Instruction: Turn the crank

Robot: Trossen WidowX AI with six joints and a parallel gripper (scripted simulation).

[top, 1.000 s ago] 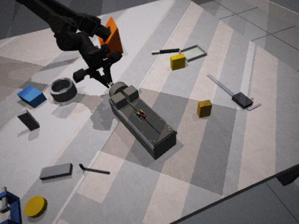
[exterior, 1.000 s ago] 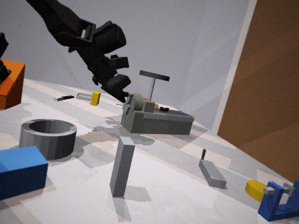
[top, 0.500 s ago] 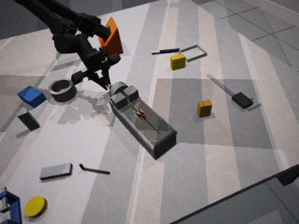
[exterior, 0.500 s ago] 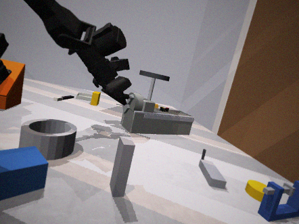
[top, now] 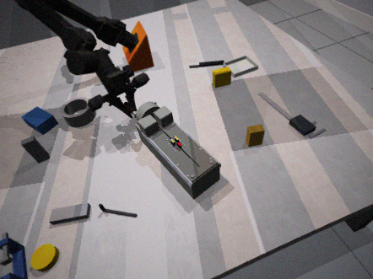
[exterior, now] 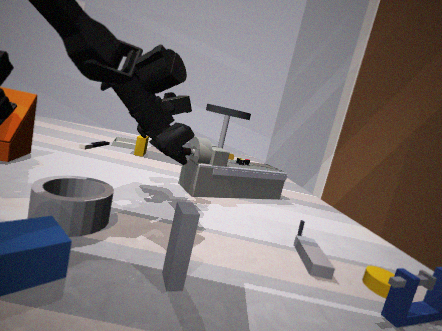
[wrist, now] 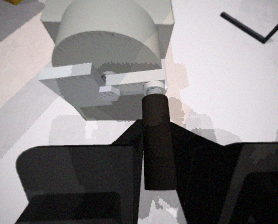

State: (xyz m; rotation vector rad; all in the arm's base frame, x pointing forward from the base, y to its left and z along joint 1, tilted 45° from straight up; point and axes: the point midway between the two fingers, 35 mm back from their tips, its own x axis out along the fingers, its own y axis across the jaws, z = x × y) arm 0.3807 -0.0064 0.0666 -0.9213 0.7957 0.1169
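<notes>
My gripper tip is 160 mm short of the red pointer, 100 mm to the right of it and 10 mm below it. The rest, counted from my gripper tip: black hex key 240 mm ahead, 100 mm to the right, 60 mm below; dark crank handle 20 mm behind, 10 mm to the right, 20 mm above; blue block 150 mm behind, 320 mm to the right, 50 mm below.
</notes>
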